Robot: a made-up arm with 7 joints. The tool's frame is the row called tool.
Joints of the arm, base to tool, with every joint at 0 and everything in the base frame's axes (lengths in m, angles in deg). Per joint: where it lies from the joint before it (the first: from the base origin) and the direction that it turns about. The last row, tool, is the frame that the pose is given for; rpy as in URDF.
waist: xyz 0.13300 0.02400 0.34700 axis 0 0 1
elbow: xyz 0.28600 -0.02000 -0.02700 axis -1 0 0
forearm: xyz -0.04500 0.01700 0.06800 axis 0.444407 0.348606 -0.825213
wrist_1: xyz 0.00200 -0.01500 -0.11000 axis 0 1 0
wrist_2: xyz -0.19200 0.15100 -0.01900 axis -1 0 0
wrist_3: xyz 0.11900 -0.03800 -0.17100 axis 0 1 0
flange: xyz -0.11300 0.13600 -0.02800 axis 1 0 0
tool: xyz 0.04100 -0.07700 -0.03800 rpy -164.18 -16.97 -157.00
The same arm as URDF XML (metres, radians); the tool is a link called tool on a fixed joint. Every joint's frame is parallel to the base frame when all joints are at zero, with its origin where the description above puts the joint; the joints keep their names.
<robot name="arm">
<joint name="tool_fixed" type="fixed"><parent link="link7"/><child link="tool"/><origin xyz="0.041 -0.077 -0.038" rpy="-2.8655 -0.2962 -2.7402"/></joint>
<joint name="flange" type="continuous"><parent link="link6"/><child link="link7"/><origin xyz="-0.113 0.136 -0.028"/><axis xyz="1 0 0"/></joint>
<joint name="wrist_3" type="continuous"><parent link="link5"/><child link="link6"/><origin xyz="0.119 -0.038 -0.171"/><axis xyz="0 1 0"/></joint>
<joint name="wrist_2" type="continuous"><parent link="link4"/><child link="link5"/><origin xyz="-0.192 0.151 -0.019"/><axis xyz="-1 0 0"/></joint>
<joint name="wrist_1" type="continuous"><parent link="link3"/><child link="link4"/><origin xyz="0.002 -0.015 -0.11"/><axis xyz="0 1 0"/></joint>
<joint name="forearm" type="continuous"><parent link="link2"/><child link="link3"/><origin xyz="-0.045 0.017 0.068"/><axis xyz="0.444407 0.348606 -0.825213"/></joint>
<joint name="elbow" type="continuous"><parent link="link1"/><child link="link2"/><origin xyz="0.286 -0.02 -0.027"/><axis xyz="-1 0 0"/></joint>
<joint name="waist" type="continuous"><parent link="base"/><child link="link1"/><origin xyz="0.133 0.024 0.347"/><axis xyz="0 0 1"/></joint>
<link name="base"/>
<link name="link1"/>
<link name="link2"/>
<link name="link3"/>
<link name="link4"/>
<link name="link5"/>
<link name="link6"/>
<link name="link7"/>
<link name="tool"/>
</robot>

